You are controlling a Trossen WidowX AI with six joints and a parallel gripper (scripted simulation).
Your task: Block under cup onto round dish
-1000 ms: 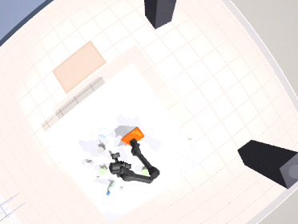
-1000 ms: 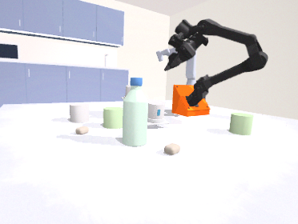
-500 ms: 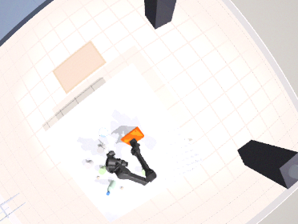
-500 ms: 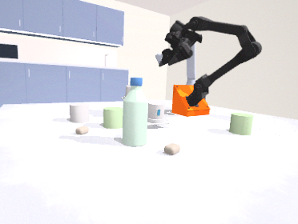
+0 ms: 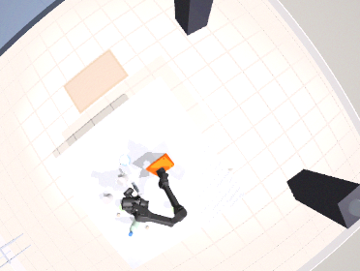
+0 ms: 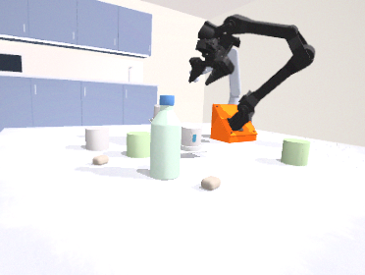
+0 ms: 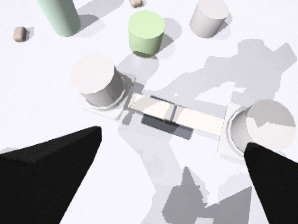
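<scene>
My gripper tip is now 90 mm short of the pale grey cup, 130 mm to the right of it and 160 mm above it. From my gripper tip the other things lie so: tall pale green bottle (230 mm ahead, 250 mm to the left, 110 mm below); grey balance beam (70 mm ahead, 30 mm to the right, 180 mm below).
</scene>
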